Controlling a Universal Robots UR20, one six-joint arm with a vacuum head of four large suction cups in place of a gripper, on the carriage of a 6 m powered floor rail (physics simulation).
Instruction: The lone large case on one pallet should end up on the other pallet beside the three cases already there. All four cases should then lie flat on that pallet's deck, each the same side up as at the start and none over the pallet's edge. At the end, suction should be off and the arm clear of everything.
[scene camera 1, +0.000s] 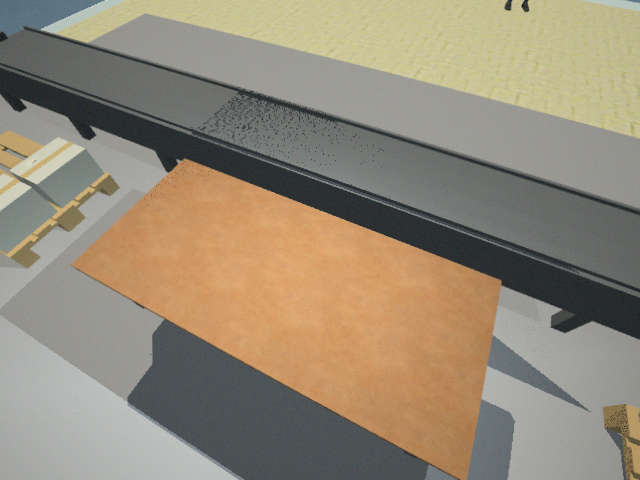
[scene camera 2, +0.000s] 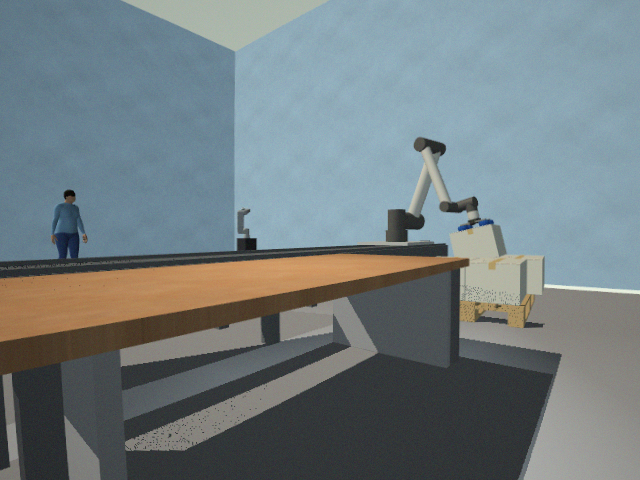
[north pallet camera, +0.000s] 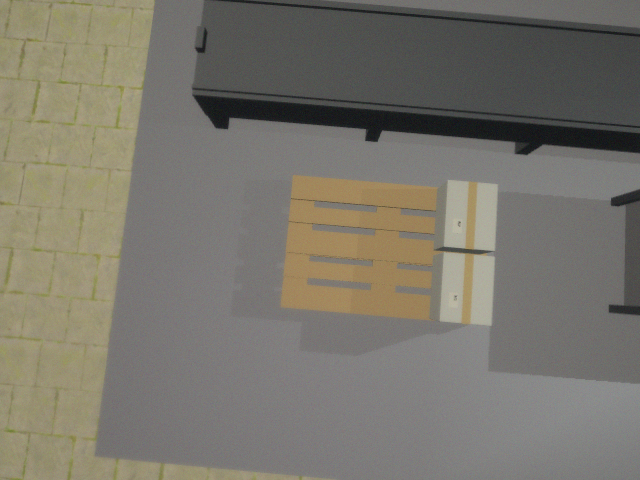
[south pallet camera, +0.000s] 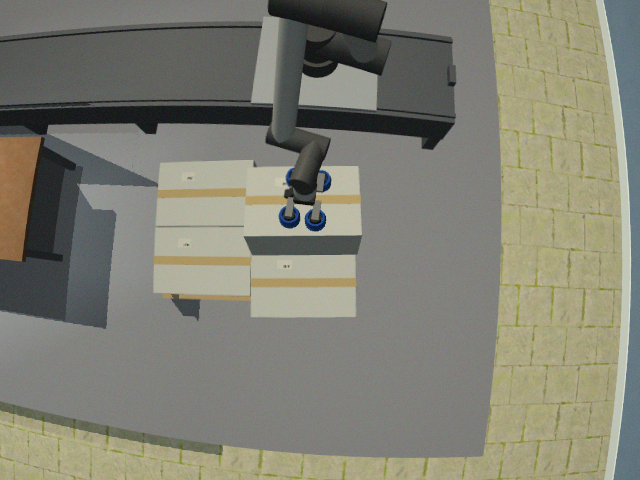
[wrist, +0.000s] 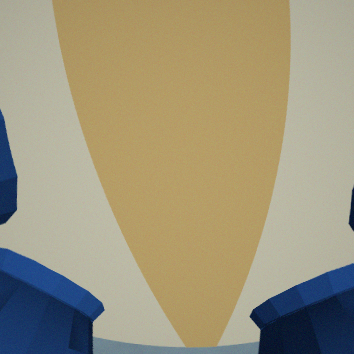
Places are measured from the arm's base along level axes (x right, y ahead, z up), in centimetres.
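Where they show: end effector, tool point: (wrist: 181, 229); arm's base, origin of the base link: (scene camera 2: 396, 241).
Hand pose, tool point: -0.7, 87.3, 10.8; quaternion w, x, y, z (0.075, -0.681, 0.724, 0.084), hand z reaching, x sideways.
Each offset is from my tool point to the top centre of the thing, as dx, dy, dz. Level surfaces: height alone.
My gripper (scene camera 2: 475, 225) (south pallet camera: 306, 198), four blue suction cups, is on top of the large case (scene camera 2: 473, 245) (south pallet camera: 336, 222) (wrist: 175, 150) and holds it. That case is clearly tilted in scene camera 2, over the rail-side right corner of the south pallet (scene camera 2: 516, 316) (south pallet camera: 206, 297). Its underside is hidden. Two cases {+59.4, -6.7, -23.6} (south pallet camera: 201, 209) {+56.9, +31.5, -23.6} (south pallet camera: 199, 276) lie side by side on the pallet's left half. The third case {-0.8, +38.9, -23.6} (south pallet camera: 303, 302) (scene camera 2: 536, 276) sits out past the pallet's edge away from the rail, out of line with its left neighbour.
The north pallet (north pallet camera: 323, 297) bears two smaller cases (north pallet camera: 483, 217) (north pallet camera: 480, 289) along one end. The dark floor rail (scene camera 1: 439, 170) (north pallet camera: 413, 62) (south pallet camera: 155, 67) runs beside both pallets. An orange-topped table {dz -14.8} (scene camera 1: 310, 284) (scene camera 2: 258, 279) (south pallet camera: 15, 196) stands between them. A person (scene camera 2: 67, 222) stands beyond the rail.
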